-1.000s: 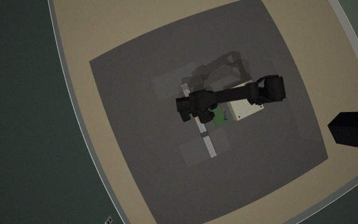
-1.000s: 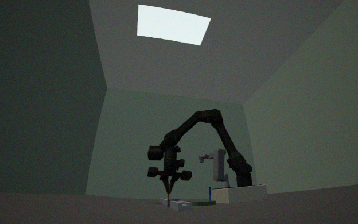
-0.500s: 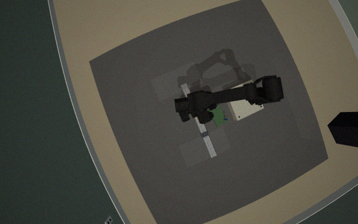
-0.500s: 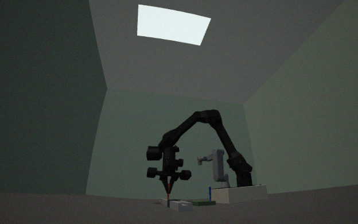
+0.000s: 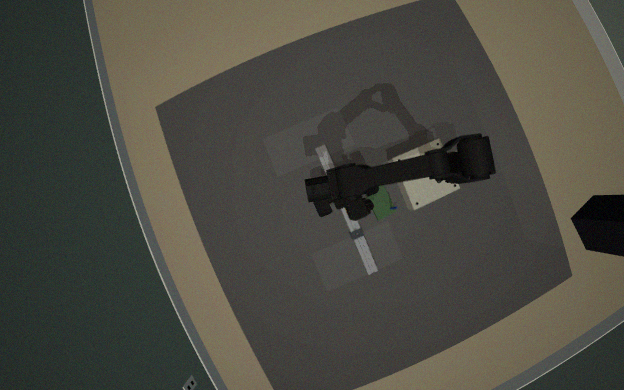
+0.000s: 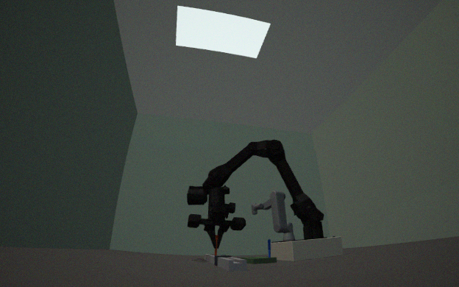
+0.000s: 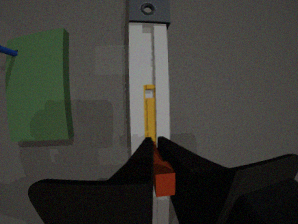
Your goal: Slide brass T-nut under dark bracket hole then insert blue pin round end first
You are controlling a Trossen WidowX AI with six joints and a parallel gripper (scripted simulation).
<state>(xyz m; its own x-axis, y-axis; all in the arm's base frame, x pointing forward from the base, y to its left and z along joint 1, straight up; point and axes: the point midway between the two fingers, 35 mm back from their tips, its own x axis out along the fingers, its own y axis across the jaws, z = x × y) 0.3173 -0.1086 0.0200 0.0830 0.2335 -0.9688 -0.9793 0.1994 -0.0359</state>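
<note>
Right now my gripper tip is 12 cm past the blue pin, 11 cm to the right of it and 2 cm above it. From my gripper tip the other things lie so: brass T-nut (2 cm to the left); then green tray (11 cm behind, 9 cm to the left, 4 cm below).
</note>
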